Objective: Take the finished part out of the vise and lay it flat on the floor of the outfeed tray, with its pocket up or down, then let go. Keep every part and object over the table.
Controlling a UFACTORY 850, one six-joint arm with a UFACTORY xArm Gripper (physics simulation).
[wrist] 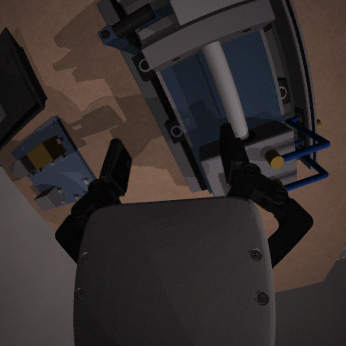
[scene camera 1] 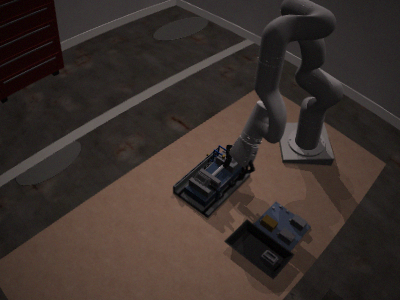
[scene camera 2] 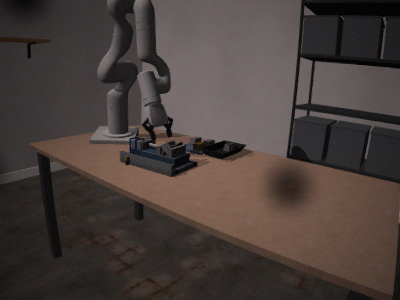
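The vise (scene camera 1: 226, 175) (scene camera 2: 167, 159) (wrist: 252, 70) has a blue body, grey jaws and a pale screw rod. In scene camera 1, a grey block-like shape (scene camera 1: 204, 179) shows at its jaws; I cannot tell part from jaw there. My gripper (scene camera 1: 238, 167) (scene camera 2: 161, 134) (wrist: 170, 141) is open and empty, above the vise's rod end. In the wrist view one finger overlaps the grey end block and the other shows over the table beside the vise. The dark outfeed tray (scene camera 1: 249, 248) (scene camera 2: 216, 150) (wrist: 25, 85) holds a grey pocketed part (scene camera 1: 270, 257) (scene camera 2: 229, 146).
A blue board (scene camera 1: 284, 217) (wrist: 70, 160) with a yellow block (scene camera 1: 269, 222) (wrist: 44, 153) and grey blocks adjoins the tray. Blue pipes (wrist: 310, 182) and a brass knob (wrist: 274, 159) stick out at the vise's rod end. The vise sits in a low dark-rimmed pan (scene camera 1: 209, 211).
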